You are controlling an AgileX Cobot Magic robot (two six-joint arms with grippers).
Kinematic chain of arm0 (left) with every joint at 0, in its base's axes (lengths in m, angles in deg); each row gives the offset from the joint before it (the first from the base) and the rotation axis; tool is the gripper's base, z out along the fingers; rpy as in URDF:
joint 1: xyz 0 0 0.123 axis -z
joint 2: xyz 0 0 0 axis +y
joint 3: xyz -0.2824 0 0.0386 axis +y
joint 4: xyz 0.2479 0 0.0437 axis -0.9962 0 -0.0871
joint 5: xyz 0 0 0 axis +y
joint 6: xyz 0.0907 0 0.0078 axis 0.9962 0 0.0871
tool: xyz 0 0 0 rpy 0 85 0
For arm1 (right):
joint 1: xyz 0 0 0.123 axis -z
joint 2: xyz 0 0 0 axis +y
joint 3: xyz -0.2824 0 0.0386 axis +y
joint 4: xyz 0.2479 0 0.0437 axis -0.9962 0 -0.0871
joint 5: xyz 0 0 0 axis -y
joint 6: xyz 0.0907 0 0.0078 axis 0.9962 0 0.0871
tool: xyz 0 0 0 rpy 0 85 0
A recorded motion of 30 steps. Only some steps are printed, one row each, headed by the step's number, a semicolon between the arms.
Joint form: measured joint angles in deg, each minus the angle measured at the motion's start. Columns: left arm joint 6, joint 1, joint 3, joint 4, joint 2, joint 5; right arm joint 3, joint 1, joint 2, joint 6, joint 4, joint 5.
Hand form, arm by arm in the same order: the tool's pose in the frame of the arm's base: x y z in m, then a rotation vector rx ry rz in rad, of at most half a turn. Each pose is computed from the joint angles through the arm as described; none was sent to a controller.
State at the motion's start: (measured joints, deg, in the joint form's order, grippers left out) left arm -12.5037 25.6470 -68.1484 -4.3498 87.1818 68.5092; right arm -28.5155 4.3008 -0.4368 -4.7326 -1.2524 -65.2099
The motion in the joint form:
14: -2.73 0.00 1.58 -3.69 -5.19 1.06; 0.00 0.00 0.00 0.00 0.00 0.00
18: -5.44 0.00 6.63 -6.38 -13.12 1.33; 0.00 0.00 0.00 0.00 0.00 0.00
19: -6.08 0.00 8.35 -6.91 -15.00 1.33; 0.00 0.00 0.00 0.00 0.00 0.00
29: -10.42 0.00 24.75 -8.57 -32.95 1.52; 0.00 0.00 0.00 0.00 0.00 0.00
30: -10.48 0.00 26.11 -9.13 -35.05 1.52; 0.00 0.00 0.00 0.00 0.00 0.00
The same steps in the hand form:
14: 0.2443 -0.1041 0.2954 0.3205 2.9117 0.0971; -0.0090 0.0025 0.2704 -0.0101 2.1168 -0.0674
18: 0.2151 -0.0856 0.3066 0.2573 2.8558 0.1265; -0.0090 0.0025 0.2704 -0.0101 2.1168 -0.0674
19: 0.2074 -0.0811 0.3060 0.2436 2.8502 0.1347; -0.0090 0.0025 0.2704 -0.0101 2.1168 -0.0674
29: 0.1347 -0.0435 0.2849 0.1390 2.8202 0.1422; -0.0090 0.0025 0.2704 -0.0101 2.1168 -0.0674
30: 0.1279 -0.0393 0.2835 0.1378 2.8042 0.1467; -0.0090 0.0025 0.2704 -0.0101 2.1168 -0.0674

